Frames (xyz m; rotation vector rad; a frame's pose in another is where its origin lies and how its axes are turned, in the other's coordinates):
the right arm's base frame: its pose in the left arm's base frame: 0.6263 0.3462 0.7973 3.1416 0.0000 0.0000
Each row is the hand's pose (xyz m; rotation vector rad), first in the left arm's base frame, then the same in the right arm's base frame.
Working: the left arm's base frame: its pose in the right arm's base frame: -0.6263 0.3462 0.7973 3.1416 0.0000 0.0000

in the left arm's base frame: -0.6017 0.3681 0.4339 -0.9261 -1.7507 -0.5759
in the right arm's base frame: -1.2280 -0.0219 0.3634 1.3086 0.6102 -1.8550
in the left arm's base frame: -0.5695 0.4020 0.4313 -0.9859 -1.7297 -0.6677
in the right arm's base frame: -1.1958 -0.0558 0.3660 1.2546 0.6954 -1.8014
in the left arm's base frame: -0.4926 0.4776 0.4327 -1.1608 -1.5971 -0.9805
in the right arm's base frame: -1.1189 -0.1314 0.3646 1.1068 0.9726 -1.5842
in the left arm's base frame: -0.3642 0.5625 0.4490 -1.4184 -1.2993 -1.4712
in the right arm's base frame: -0.9905 -0.2163 0.3483 0.8344 1.3469 -1.1895
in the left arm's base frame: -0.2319 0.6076 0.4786 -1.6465 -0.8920 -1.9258
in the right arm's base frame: -0.8582 -0.2614 0.3187 0.5240 1.6210 -0.7508
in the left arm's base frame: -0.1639 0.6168 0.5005 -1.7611 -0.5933 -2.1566
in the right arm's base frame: -0.7902 -0.2706 0.2968 0.3388 1.7287 -0.4756
